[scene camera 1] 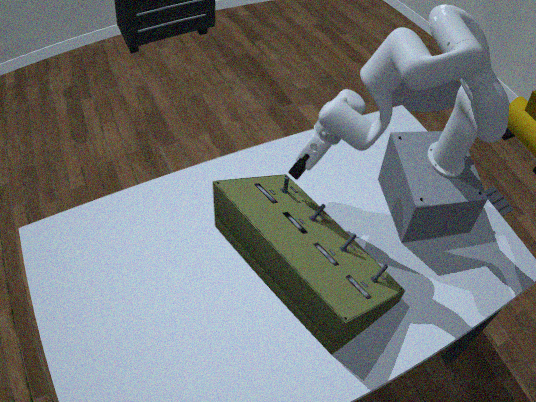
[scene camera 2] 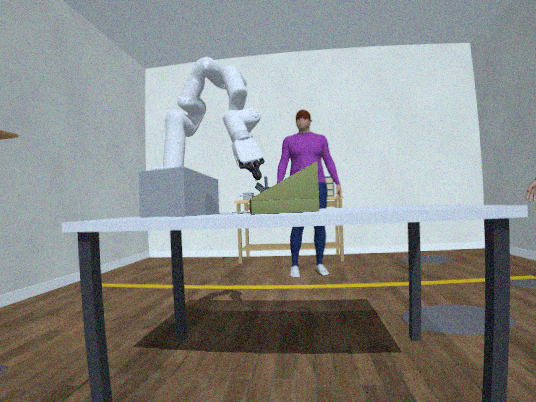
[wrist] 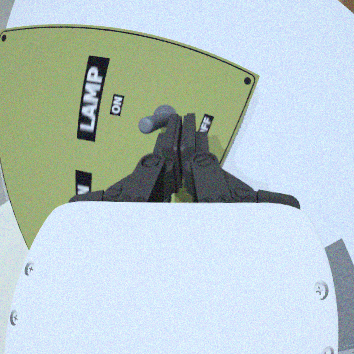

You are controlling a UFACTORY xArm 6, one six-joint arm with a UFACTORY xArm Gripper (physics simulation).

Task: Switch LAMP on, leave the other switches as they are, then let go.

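Where they show: gripper, fingertip midpoint: [scene camera 1: 293, 175] [scene camera 2: 259, 178] [wrist: 184, 132]; arm's base, origin of the base link: [scene camera 1: 445, 159] [scene camera 2: 172, 175].
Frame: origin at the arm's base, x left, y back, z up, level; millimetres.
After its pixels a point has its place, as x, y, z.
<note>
The olive sloped switch panel [scene camera 1: 300, 250] {3, -543, -29} [scene camera 2: 295, 192] {-277, -534, -112} [wrist: 45, 100] {-199, -541, -37} stands on the white table. The LAMP lever [scene camera 1: 285, 185] {-210, -433, -68} [scene camera 2: 266, 181] {-218, -430, -64} [wrist: 155, 120] {-218, -424, -51} is at the panel's far end in scene camera 1. In the wrist view it leans toward the ON label [wrist: 117, 105] {-210, -473, -72}, away from the partly hidden OFF label [wrist: 206, 123] {-220, -398, -111}. The three other levers [scene camera 1: 318, 212] {-91, -412, -71} [scene camera 1: 348, 242] {28, -405, -71} [scene camera 1: 380, 273] {149, -396, -71} tilt the other way, toward the robot base. My gripper [scene camera 1: 294, 175] {-219, -402, -53} [scene camera 2: 257, 178] {-219, -402, -53} [wrist: 184, 132] {-219, -402, -53} is shut and empty, close by the LAMP lever on its OFF side; whether they touch is unclear.
The grey base box [scene camera 1: 440, 220] {111, -104, -99} [scene camera 2: 200, 192] {-63, -142, -88} of the arm stands on the table [scene camera 1: 125, 275] {-252, -920, -186} [scene camera 2: 380, 216] {-536, -750, -200}, on the levers' side of the panel. A black cabinet [scene camera 1: 165, 20] stands on the floor beyond the table. A person in purple [scene camera 2: 305, 155] stands behind the table.
</note>
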